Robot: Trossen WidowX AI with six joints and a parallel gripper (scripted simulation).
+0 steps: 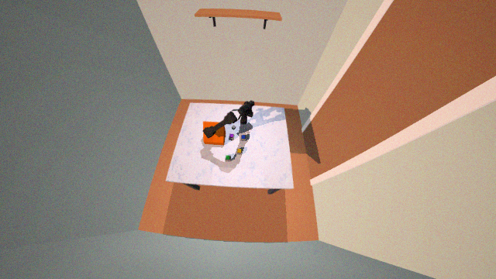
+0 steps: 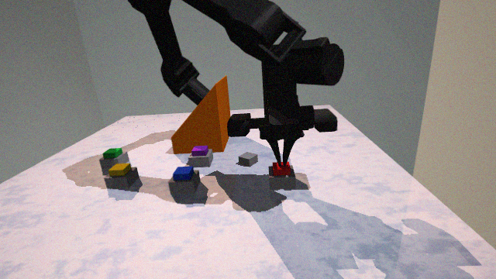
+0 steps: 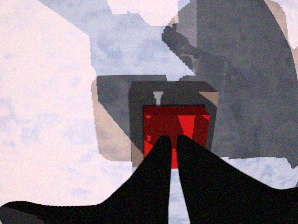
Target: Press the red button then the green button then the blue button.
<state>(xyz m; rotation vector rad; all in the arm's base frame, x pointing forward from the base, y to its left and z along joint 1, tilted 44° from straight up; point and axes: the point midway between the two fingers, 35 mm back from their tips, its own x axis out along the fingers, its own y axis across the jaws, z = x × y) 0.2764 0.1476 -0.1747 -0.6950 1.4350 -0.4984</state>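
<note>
Now: the red button 1 cm below my gripper tip. Also, from my gripper tip: purple button 19 cm to the right, 9 cm behind, 1 cm below; then blue button 19 cm to the right, 2 cm ahead, 1 cm below; then small grey block 9 cm behind, 8 cm to the right, 3 cm below.
</note>
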